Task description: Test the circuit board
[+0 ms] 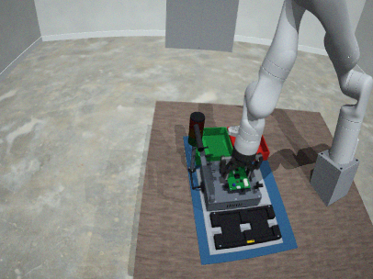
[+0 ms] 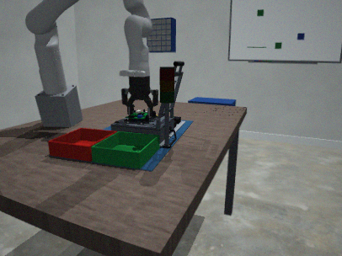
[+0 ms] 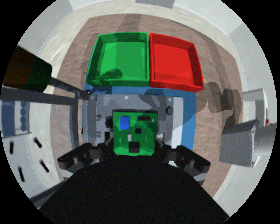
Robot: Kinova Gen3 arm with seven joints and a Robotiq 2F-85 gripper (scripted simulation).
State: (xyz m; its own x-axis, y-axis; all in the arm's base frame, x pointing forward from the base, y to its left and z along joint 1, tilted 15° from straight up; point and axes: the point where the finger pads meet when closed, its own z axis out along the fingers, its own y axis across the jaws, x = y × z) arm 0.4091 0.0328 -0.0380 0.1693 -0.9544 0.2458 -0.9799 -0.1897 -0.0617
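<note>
My gripper is now right at the green circuit board. Round my hand: clear lid 120 mm ahead, 20 mm to the left, 100 mm above; red bin 70 mm behind, 210 mm to the right, 70 mm below; green bin 80 mm ahead, 190 mm to the right, 70 mm below.
</note>
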